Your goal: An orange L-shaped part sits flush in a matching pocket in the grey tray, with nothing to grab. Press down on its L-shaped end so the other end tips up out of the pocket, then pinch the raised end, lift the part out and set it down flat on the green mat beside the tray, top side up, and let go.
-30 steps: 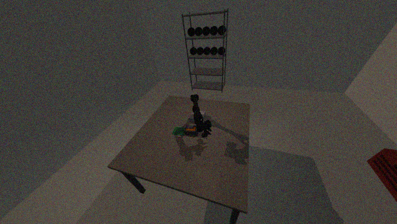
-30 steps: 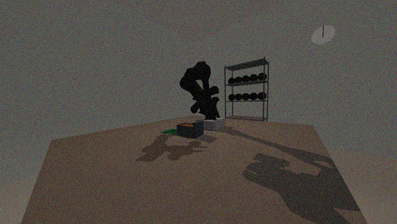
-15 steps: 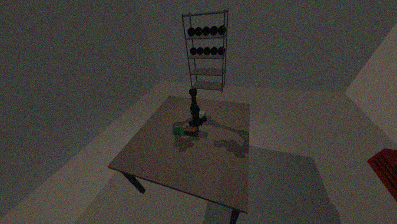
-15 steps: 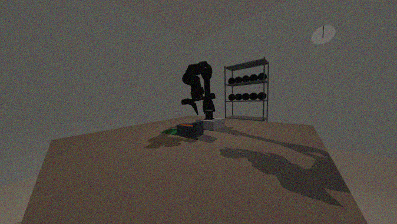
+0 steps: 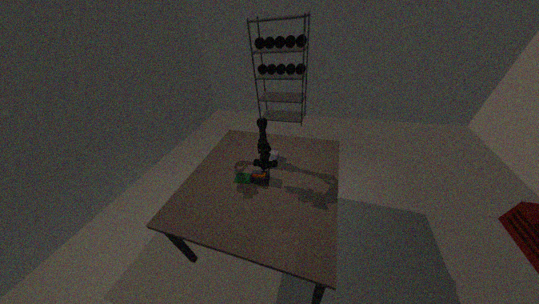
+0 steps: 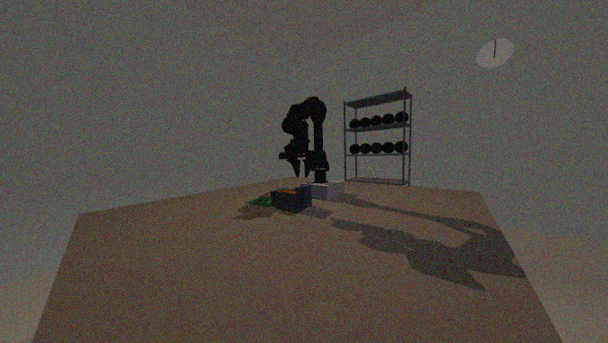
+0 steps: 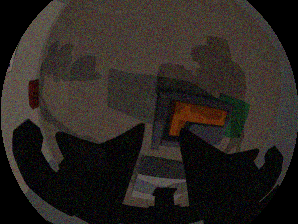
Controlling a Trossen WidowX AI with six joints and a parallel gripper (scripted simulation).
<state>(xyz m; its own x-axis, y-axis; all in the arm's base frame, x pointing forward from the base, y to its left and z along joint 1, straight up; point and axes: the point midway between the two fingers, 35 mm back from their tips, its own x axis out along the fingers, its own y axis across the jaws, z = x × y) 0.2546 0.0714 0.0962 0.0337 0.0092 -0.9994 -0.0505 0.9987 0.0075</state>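
Right now the orange part is 8 cm below my gripper tip, 6 cm to the right of it and 1 cm behind it. The rest, counted from my gripper tip: green mat (22 cm to the right, 14 cm below).
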